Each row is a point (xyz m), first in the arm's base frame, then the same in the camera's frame.
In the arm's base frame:
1: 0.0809 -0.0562 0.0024
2: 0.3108 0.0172 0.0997
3: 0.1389 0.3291 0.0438
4: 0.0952 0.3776 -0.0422
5: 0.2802 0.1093 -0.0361
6: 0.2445 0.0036 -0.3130
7: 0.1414 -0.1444 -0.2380
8: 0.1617 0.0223 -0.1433
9: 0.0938 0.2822 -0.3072
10: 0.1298 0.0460 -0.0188
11: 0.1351 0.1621 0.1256
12: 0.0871 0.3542 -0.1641
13: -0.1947 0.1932 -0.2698
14: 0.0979 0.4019 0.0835
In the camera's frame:
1: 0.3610 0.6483 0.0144
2: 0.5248 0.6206 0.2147
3: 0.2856 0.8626 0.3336
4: 0.2524 0.9597 0.3000
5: 0.5029 0.7838 0.1879
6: 0.5726 0.9293 -0.0633
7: 0.5044 0.7769 -0.1648
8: 0.4479 0.8106 0.0165
9: 0.3475 1.1026 0.0767
10: 0.3799 0.7299 0.0935
11: 0.3126 0.6930 0.2622
12: 0.2830 1.0385 0.2088
13: 0.1006 1.0167 -0.0789
14: 0.2156 0.8785 0.3920

